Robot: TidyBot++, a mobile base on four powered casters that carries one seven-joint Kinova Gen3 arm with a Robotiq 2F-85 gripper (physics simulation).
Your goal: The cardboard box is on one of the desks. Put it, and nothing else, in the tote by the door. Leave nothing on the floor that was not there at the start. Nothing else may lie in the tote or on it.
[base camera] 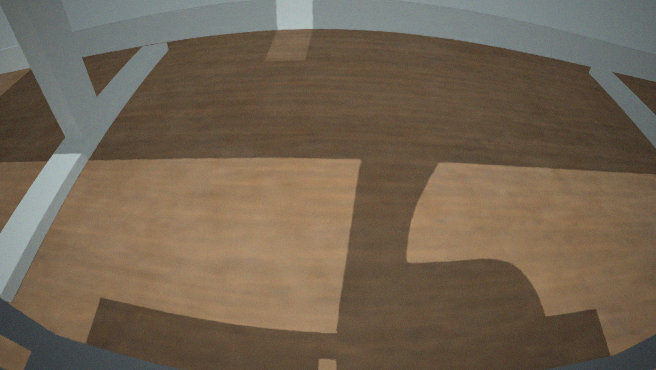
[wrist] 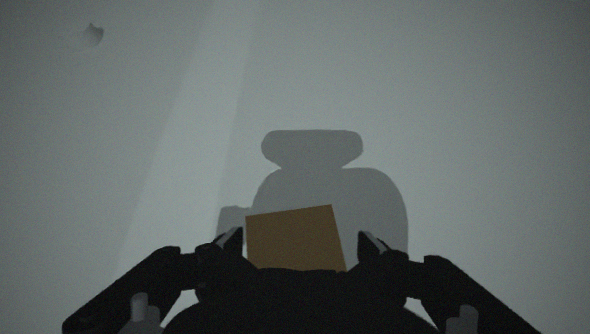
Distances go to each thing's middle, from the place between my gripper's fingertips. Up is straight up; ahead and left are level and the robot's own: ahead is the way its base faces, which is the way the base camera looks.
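Scene:
Brown cardboard box [wrist: 303, 239]: my gripper is 3 cm beyond it.

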